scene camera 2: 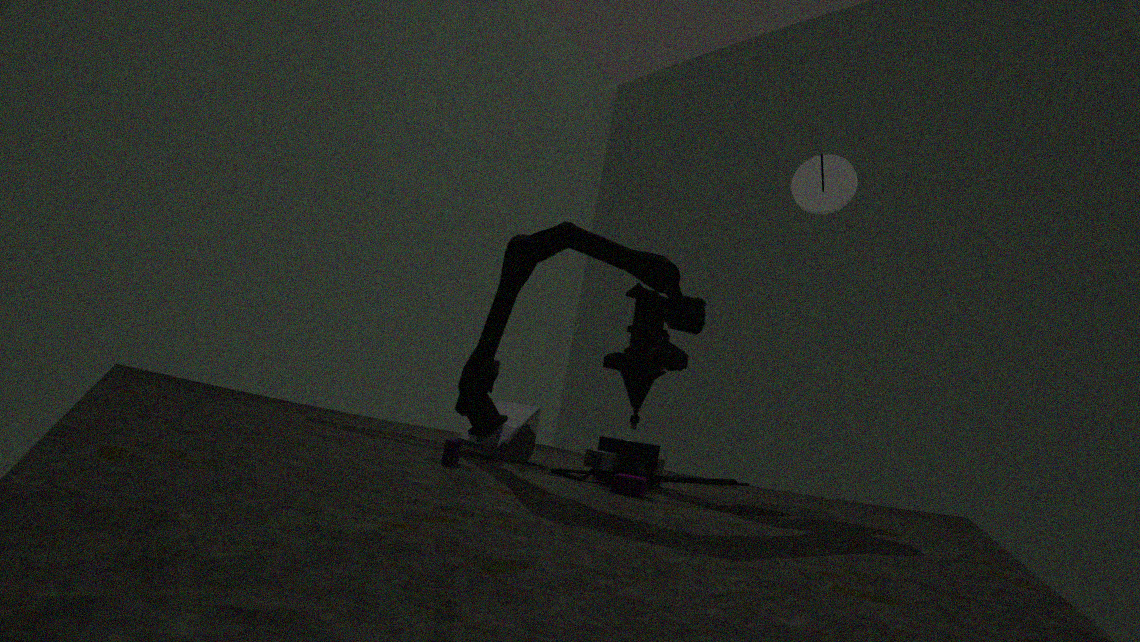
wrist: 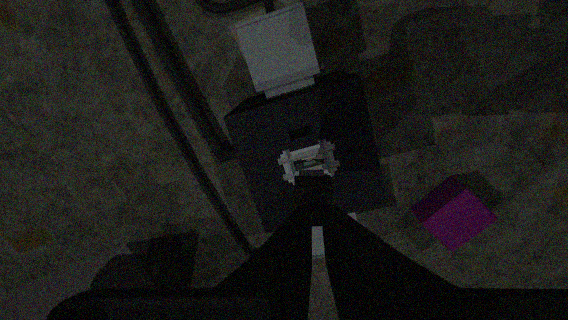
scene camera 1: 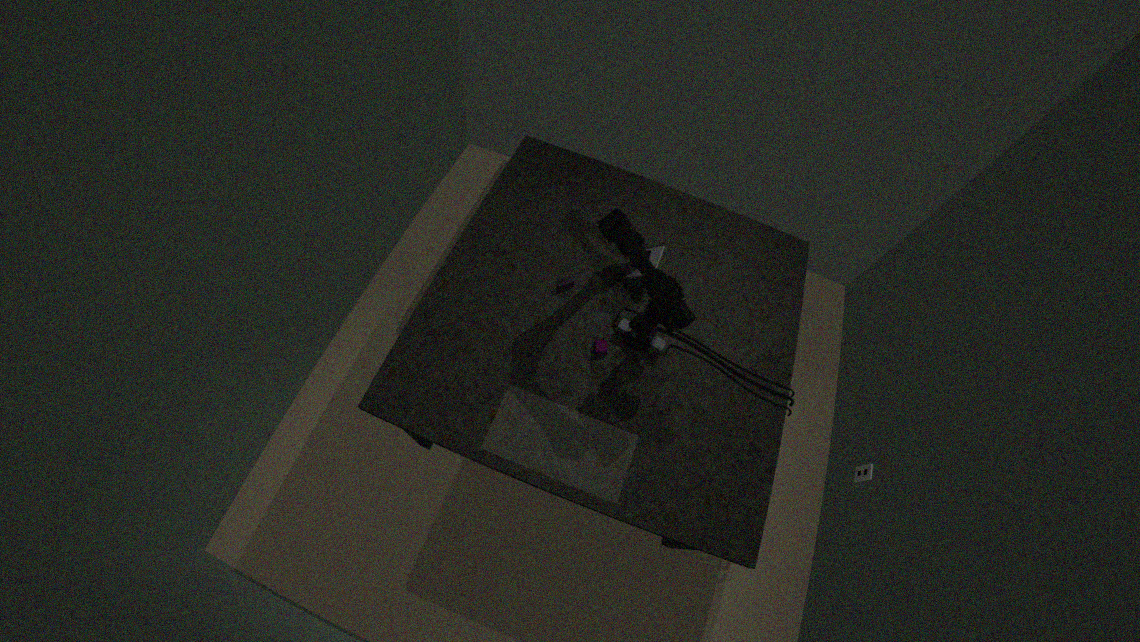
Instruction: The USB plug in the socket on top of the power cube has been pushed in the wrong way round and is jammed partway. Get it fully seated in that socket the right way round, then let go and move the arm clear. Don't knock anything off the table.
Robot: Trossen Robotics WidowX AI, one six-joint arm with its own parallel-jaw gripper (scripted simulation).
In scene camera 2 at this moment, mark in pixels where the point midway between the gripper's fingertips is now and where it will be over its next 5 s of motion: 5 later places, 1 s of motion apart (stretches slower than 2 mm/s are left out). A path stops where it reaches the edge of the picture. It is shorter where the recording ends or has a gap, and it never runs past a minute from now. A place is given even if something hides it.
My gripper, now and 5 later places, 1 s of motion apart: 635, 407; 635, 410; 634, 411; 634, 413; 633, 415; 633, 417
